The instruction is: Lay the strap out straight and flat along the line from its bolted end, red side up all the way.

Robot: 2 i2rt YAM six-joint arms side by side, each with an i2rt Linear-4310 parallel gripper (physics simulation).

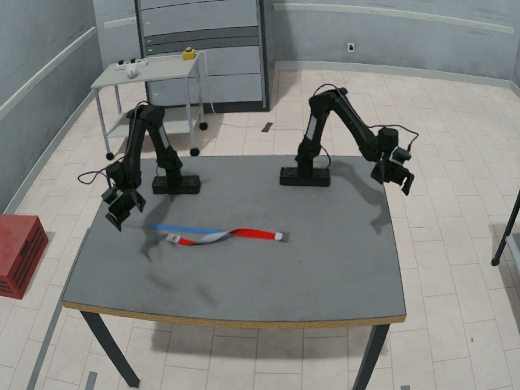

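The strap (255, 233) lies on the grey table, with its bolted end (281, 236) at the right. From there it shows red, then a twisted grey stretch in the middle, then a short red part by the pale tag at its free left end (173, 239). The blue line (172, 228) runs left from under the strap, and the strap's free end lies in front of it, off the line. My right gripper (131, 215) is open above the table's left side, behind and left of the free end. My left gripper (395, 186) is open beyond the table's right edge, away from the strap.
The grey table (320, 280) carries both black arm bases (176, 185) (305, 177) at its back. A white cart (145, 75) and a grey cabinet (230, 90) stand behind. A red box (19, 250) is on the floor at the left.
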